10 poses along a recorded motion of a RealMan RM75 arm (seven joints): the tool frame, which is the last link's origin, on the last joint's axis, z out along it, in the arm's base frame.
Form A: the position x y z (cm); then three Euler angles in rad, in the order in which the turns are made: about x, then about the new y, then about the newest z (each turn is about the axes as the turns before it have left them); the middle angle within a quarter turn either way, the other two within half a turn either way.
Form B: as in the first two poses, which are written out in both.
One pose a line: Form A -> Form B
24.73, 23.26, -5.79, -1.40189, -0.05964, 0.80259 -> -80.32, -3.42, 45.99, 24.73, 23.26, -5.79
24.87, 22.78, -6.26, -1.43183, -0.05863, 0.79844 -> -82.04, -3.36, 45.75, 24.87, 22.78, -6.26
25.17, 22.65, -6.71, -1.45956, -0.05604, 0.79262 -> -83.63, -3.21, 45.41, 25.17, 22.65, -6.71
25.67, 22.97, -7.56, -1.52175, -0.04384, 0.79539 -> -87.19, -2.51, 45.57, 25.67, 22.97, -7.56
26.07, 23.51, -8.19, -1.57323, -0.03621, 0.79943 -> -90.14, -2.07, 45.80, 26.07, 23.51, -8.19
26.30, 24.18, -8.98, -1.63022, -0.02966, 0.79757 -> -93.40, -1.70, 45.70, 26.30, 24.18, -8.98
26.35, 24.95, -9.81, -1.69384, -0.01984, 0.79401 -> -97.05, -1.14, 45.49, 26.35, 24.95, -9.81
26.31, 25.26, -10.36, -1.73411, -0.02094, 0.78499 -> -99.36, -1.20, 44.98, 26.31, 25.26, -10.36
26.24, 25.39, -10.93, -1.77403, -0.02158, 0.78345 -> -101.64, -1.24, 44.89, 26.24, 25.39, -10.93
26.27, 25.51, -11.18, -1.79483, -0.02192, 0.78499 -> -102.84, -1.26, 44.98, 26.27, 25.51, -11.18
